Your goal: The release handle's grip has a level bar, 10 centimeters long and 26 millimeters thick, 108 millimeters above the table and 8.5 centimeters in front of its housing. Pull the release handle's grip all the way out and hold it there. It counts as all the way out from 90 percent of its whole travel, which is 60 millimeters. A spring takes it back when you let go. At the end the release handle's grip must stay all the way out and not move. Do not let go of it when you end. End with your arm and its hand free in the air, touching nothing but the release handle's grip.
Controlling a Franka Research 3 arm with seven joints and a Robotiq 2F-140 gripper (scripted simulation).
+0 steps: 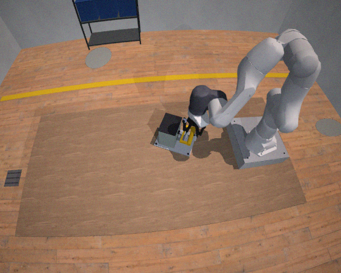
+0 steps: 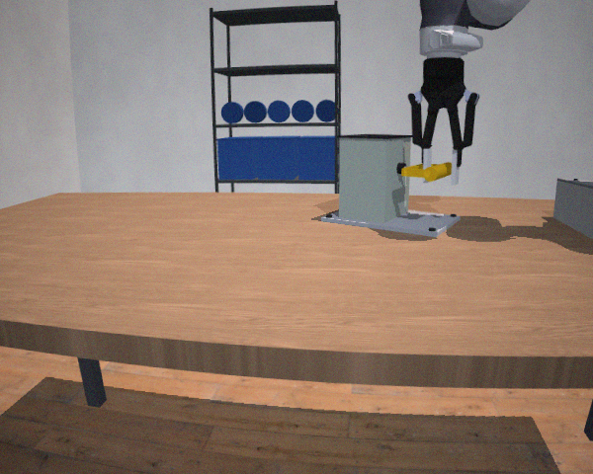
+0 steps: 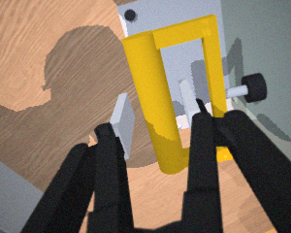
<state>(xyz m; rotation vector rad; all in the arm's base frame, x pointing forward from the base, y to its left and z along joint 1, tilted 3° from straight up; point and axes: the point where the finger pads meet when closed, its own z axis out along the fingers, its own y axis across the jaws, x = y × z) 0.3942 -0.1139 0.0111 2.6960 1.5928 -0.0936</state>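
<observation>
Right now the grey baseplate is 8 cm ahead of my hand, 5 cm to the right of it and 11 cm below it.
</observation>
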